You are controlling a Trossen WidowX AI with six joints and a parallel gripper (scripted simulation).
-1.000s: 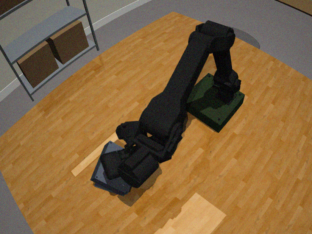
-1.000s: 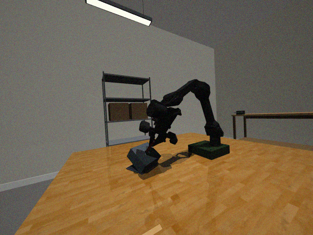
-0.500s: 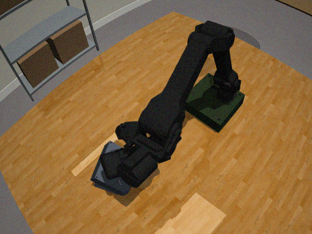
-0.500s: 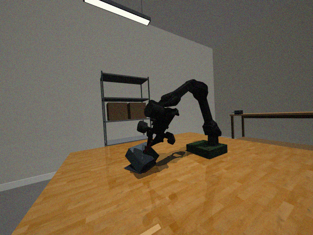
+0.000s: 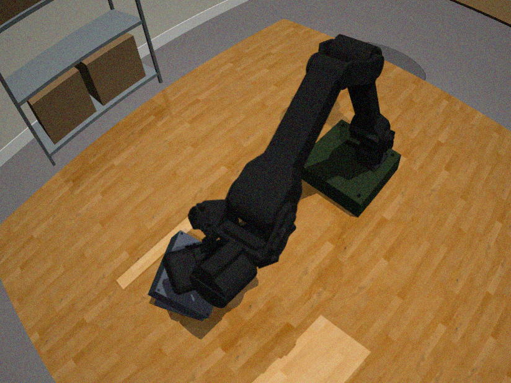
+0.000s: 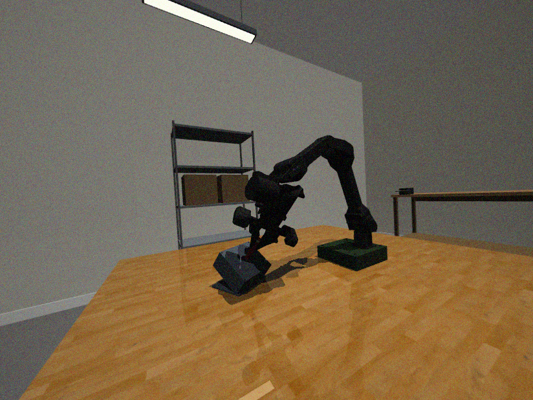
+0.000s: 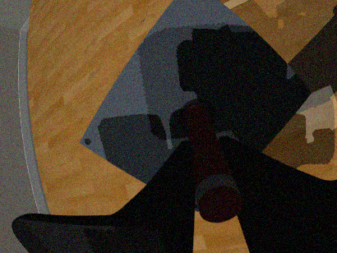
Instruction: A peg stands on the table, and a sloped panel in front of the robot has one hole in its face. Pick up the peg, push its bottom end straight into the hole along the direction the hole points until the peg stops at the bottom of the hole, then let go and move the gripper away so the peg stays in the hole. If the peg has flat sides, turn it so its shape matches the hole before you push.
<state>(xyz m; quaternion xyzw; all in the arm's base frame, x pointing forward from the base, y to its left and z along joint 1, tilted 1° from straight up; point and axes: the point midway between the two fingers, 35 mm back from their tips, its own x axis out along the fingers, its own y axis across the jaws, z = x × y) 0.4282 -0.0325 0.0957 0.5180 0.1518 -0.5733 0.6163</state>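
The sloped panel lies 50 mm below my gripper tip, 40 mm to the right of it and 20 mm ahead of it. From my gripper tip the other things lie so: round peg: 10 mm to the left, 10 mm above.
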